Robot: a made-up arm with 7 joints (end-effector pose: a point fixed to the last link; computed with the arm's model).
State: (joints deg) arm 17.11 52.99 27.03 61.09 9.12 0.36 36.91
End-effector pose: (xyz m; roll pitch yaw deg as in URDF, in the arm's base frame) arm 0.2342 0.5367 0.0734 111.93 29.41 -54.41
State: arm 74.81 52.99 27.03 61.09 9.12 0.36 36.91
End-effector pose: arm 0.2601 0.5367 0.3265 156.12 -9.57 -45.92
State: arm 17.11 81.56 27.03 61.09 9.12 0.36 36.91
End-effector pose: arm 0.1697 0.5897 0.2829 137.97 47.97 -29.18
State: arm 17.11 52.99 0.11 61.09 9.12 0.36 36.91
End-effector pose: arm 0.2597 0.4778 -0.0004 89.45 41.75 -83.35
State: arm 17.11 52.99 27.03 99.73 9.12 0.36 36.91
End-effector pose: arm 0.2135 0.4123 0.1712 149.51 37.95 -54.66
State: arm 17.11 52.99 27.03 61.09 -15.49 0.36 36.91
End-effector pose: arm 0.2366 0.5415 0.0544 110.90 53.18 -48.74
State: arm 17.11 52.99 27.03 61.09 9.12 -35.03 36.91
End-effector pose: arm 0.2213 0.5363 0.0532 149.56 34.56 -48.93
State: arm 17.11 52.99 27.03 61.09 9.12 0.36 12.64
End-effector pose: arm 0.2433 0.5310 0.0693 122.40 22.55 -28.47
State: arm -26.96 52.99 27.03 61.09 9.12 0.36 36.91
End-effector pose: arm 0.0688 0.5367 -0.0350 58.99 44.87 -88.16
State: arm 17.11 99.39 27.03 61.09 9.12 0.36 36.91
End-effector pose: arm 0.1286 0.5660 0.4163 163.74 52.92 -3.87
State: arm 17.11 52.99 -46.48 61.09 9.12 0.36 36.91
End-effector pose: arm 0.2001 0.3960 -0.1323 41.65 34.63 -141.88
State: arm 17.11 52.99 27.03 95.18 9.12 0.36 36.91
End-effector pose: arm 0.2201 0.4284 0.1632 144.87 36.96 -54.99
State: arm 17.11 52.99 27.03 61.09 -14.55 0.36 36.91
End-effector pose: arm 0.2367 0.5412 0.0551 110.88 52.27 -48.99
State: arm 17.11 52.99 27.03 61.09 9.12 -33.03 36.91
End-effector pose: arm 0.2218 0.5361 0.0544 147.37 34.36 -49.35
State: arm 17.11 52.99 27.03 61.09 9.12 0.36 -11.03
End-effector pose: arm 0.2541 0.5292 0.0670 128.30 12.68 -5.87
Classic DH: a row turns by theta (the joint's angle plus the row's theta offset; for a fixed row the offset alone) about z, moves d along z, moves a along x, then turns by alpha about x. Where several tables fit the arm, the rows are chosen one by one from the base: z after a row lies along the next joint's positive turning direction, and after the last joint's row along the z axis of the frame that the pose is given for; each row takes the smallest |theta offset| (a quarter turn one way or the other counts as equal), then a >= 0, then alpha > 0; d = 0 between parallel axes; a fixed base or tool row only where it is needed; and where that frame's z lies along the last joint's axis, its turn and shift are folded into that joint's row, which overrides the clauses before.
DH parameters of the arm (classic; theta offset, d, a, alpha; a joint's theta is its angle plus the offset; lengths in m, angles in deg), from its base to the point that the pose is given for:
base (fixed): 0 0.2235 0.0175 90
joint 1: 90 -0.1329 0.0064 90
joint 2: -90 -0.0401 0.018 -90
joint 3: 90 -0.357 0.0164 -90
joint 4: 0 0.0085 0.0052 90
joint 5: 0 -0.2619 0.0085 90
joint 6: -90 -0.0404 0.0051 -90
joint 7: 64.78 -0.0379 0.0047 -78.96
tool (fixed): -2.54 0.0275 0 0

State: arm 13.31 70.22 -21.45 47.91 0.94 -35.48 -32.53
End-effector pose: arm 0.1668 0.5738 -0.0201 168.40 39.17 -10.48
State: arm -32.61 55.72 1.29 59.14 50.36 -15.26 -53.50
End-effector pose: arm 0.0506 0.4873 -0.0909 118.71 36.22 17.67
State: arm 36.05 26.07 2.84 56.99 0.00 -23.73 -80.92
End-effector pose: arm 0.4264 0.3045 -0.0304 112.83 -31.17 26.73
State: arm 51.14 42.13 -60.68 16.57 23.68 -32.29 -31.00
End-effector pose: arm 0.3583 0.4547 -0.1180 143.15 32.28 -18.70
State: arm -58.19 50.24 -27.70 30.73 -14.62 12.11 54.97
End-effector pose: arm -0.3103 0.5154 -0.0353 -47.38 -30.61 -133.07
